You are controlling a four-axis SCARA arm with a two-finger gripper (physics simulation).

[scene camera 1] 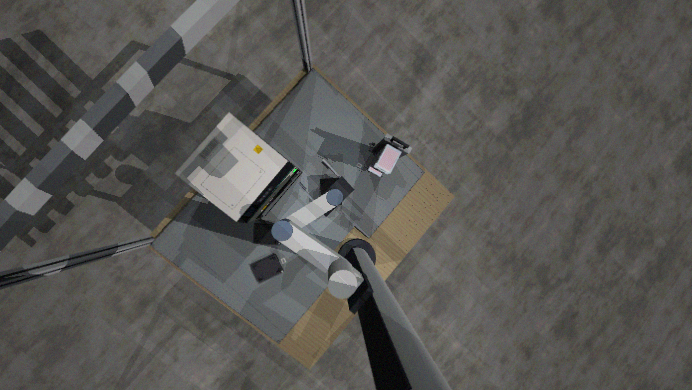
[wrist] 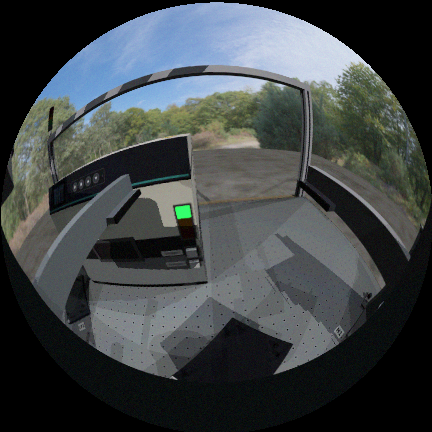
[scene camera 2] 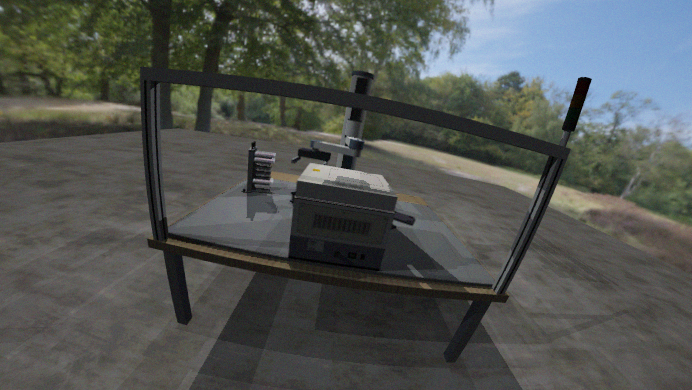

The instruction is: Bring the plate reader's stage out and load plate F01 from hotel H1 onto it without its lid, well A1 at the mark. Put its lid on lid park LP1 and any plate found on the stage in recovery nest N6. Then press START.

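Frame: origin at the arm's base, x back, y right, z up, level; millimetres.
Seen in the pictures: gripper, fingertip midpoint: [scene camera 1: 310,171] [wrist: 220,173] [scene camera 2: 306,164].
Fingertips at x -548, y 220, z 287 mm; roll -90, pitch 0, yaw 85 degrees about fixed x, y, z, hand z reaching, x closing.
Pixels of each thing's middle, then the offset from my fingertips to it. "spot": a spot on its surface instead.
- cream plate reader, body centre: [wrist: 134,198] [scene camera 2: 340,210] [scene camera 1: 248,171] dx -256, dy -212, dz -122 mm
- lit green lamp, body centre: [wrist: 182,211] dx -74, dy -47, dz -75 mm
- dark low opening, surface spot: [wrist: 117,248] spot: dx -71, dy -193, dz -137 mm
- Hotel H1, body centre: [scene camera 1: 386,155] [scene camera 2: 258,166] dx +239, dy +354, dz -120 mm
- pink-topped plate, body centre: [scene camera 1: 388,158] dx +248, dy +314, dz -29 mm
- H1 label, surface spot: [wrist: 339,331] spot: dx +166, dy +244, dz -274 mm
The cream plate reader [scene camera 1: 235,172] [scene camera 2: 345,215] [wrist: 162,192] has a lit green lamp [wrist: 183,211] and a row of round buttons [wrist: 86,181]. Its front shows a dark low opening [wrist: 117,248]; no extended stage shows. Hotel H1 [scene camera 2: 252,170] holds several plates [scene camera 2: 264,170], with a pink-topped plate [scene camera 1: 388,159] uppermost; which is F01 I cannot tell. In the wrist view, the H1 label [wrist: 339,331] lies low right. My gripper [scene camera 1: 315,176] [scene camera 2: 295,160] [wrist: 220,173] is open and empty, raised in front of the reader's right side. LP1 and N6 cannot be identified.
A black nest [wrist: 232,350] lies below the gripper. Another black nest [scene camera 1: 267,268] lies in the lower left of the deck, and one [wrist: 78,299] shows beyond the left finger. A frame [scene camera 1: 132,82] [scene camera 2: 250,89] [wrist: 306,140] spans the table's reader side. The arm's column [scene camera 2: 355,120] stands opposite.
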